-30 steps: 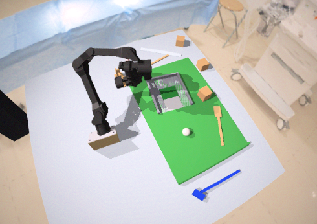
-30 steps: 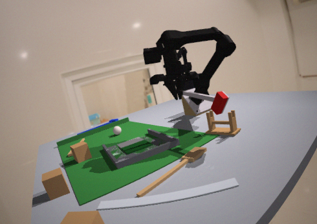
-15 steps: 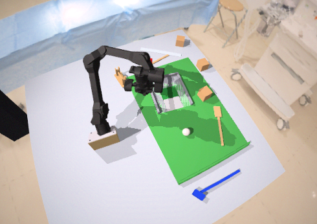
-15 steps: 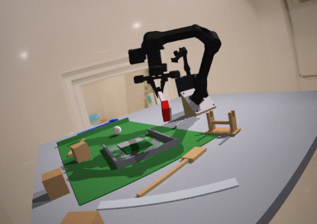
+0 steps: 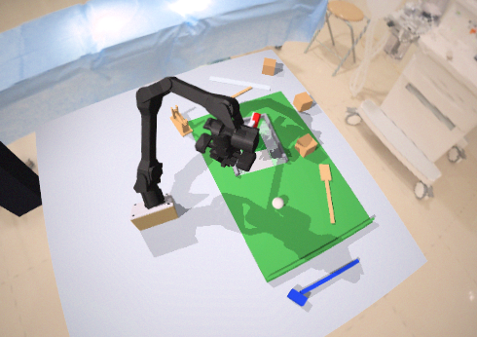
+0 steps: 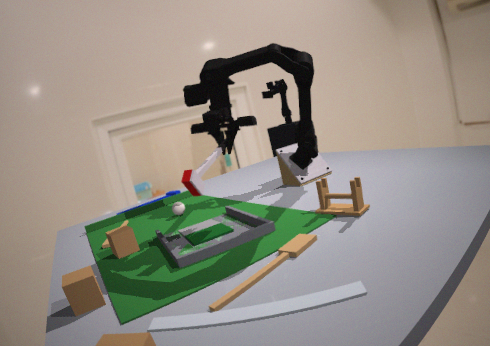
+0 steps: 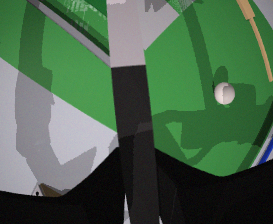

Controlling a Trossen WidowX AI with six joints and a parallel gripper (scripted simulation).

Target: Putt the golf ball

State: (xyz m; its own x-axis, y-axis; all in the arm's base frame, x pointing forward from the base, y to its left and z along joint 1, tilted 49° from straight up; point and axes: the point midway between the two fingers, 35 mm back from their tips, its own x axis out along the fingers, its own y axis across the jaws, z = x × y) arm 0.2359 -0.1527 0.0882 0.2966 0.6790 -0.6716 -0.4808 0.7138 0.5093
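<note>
Now: the red putter 10 cm ahead of my gripper tip and 7 cm to the left of it. Round my gripper tip: green mat (20 cm ahead, 4 cm to the right, 16 cm below); then wooden stand (2 cm behind, 35 cm to the left, 12 cm below); then white golf ball (12 cm ahead, 17 cm to the right, 14 cm below).
</note>
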